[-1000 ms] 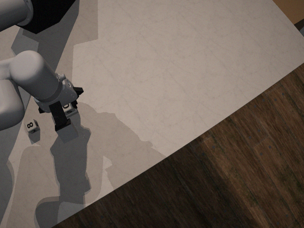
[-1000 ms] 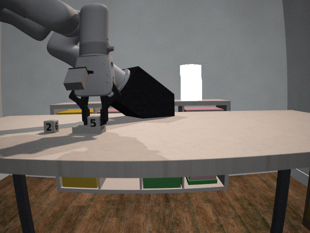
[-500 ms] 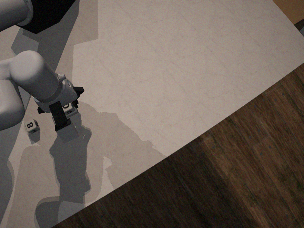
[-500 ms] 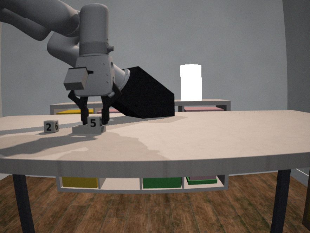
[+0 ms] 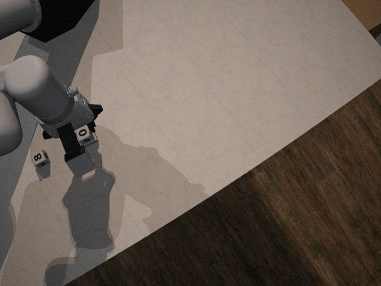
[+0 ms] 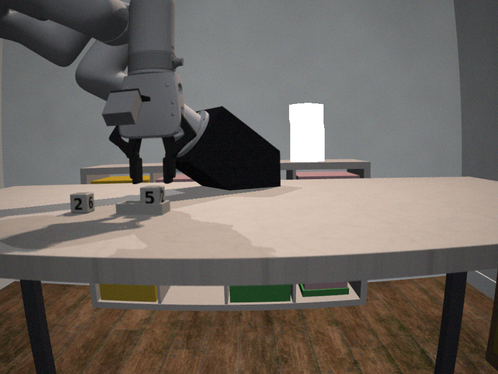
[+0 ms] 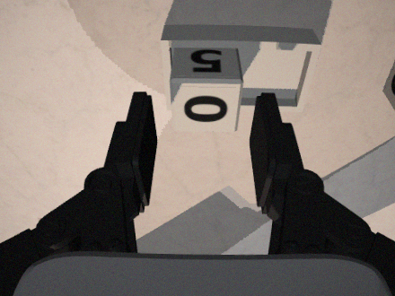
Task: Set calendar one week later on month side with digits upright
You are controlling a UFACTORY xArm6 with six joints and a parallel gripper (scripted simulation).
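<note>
The grey tray lies 1 cm behind my hand, 2 cm to the right of it and 6 cm below it. Also, from my hand: white cube (5 cm behind, 12 cm to the right, 5 cm below).
</note>
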